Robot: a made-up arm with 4 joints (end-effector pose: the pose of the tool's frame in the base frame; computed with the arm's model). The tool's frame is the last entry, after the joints.
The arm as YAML. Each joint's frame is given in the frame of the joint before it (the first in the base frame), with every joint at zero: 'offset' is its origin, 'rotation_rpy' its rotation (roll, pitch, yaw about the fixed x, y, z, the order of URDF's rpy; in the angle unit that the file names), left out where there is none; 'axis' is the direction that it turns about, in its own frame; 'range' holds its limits. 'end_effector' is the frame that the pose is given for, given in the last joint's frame.
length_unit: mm
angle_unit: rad
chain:
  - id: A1
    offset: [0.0, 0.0, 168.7]
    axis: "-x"
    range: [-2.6, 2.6]
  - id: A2
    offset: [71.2, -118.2, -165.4]
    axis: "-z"
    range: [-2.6, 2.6]
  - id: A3
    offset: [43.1, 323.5, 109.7]
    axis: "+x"
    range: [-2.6, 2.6]
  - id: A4
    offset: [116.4, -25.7, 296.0]
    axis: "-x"
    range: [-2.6, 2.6]
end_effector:
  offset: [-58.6, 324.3, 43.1]
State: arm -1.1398 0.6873 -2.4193 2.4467
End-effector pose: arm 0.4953 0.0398 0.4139 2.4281 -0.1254 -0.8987
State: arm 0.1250 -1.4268 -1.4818 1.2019
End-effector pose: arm -0.2550 0.0076 -0.0195 -2.1724 -1.8261 0.5478
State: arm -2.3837 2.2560 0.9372 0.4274
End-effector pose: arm 0.2642 0.0925 -0.3246 1.2924 2.2131 -1.6267
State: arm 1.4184 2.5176 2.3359 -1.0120
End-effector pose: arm -0.1163 -0.3880 0.1399 0.7149 -1.8549 1.9577
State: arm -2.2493 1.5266 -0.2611 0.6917
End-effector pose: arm 0.6732 0.1228 0.0203 1.0215 1.6179 0.0490
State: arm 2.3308 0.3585 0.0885 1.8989
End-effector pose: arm 0.2487 -0.1109 0.1803 2.1148 0.1123 0.4219
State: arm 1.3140 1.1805 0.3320 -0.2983
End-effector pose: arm 0.5159 0.4160 0.3238 -0.6012 -0.9925 -0.6771
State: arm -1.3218 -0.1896 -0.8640 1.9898
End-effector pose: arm 0.1263 0.0100 0.3001 -1.5270 -0.1821 -0.1035
